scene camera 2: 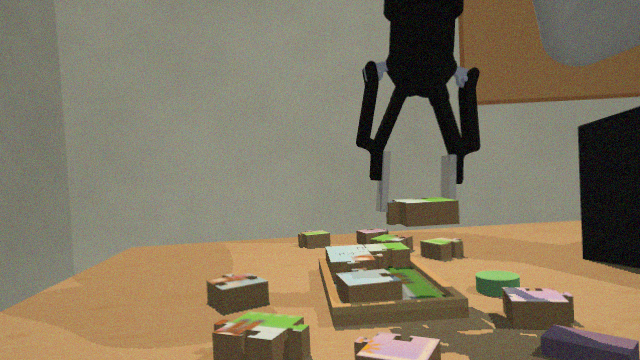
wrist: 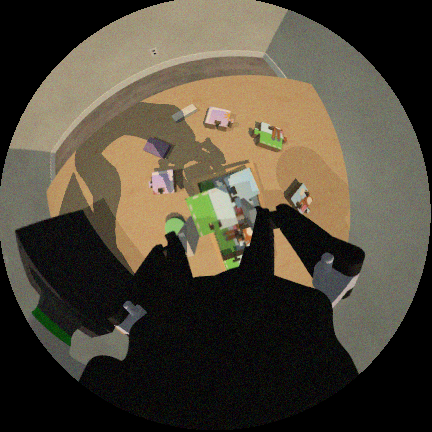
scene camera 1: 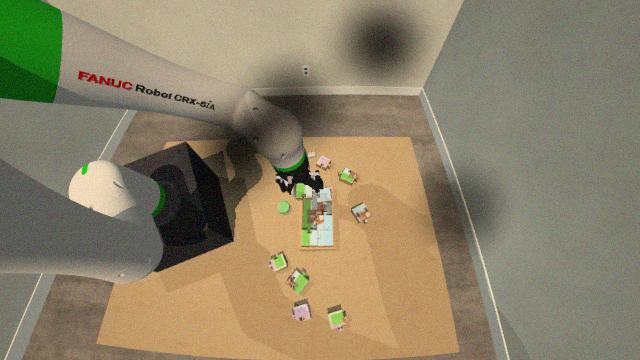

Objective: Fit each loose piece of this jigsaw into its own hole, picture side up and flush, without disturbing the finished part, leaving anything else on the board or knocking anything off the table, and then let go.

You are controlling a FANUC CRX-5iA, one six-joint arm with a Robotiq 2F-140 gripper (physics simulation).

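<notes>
My gripper is shut on a green-and-white piece, held picture side up and roughly level above the tray's upper left part in scene camera 1. The tray holds the finished part, with a light-blue piece at its near end and a sunken green area beside it. Loose on the table are a lilac piece, a green-brown piece, a blue-brown piece and another lilac piece.
A green disc lies left of the tray. A purple block and a pale block lie farther off. Several pieces, including a lilac one, lie beyond the tray's other end. A black pedestal stands at one side.
</notes>
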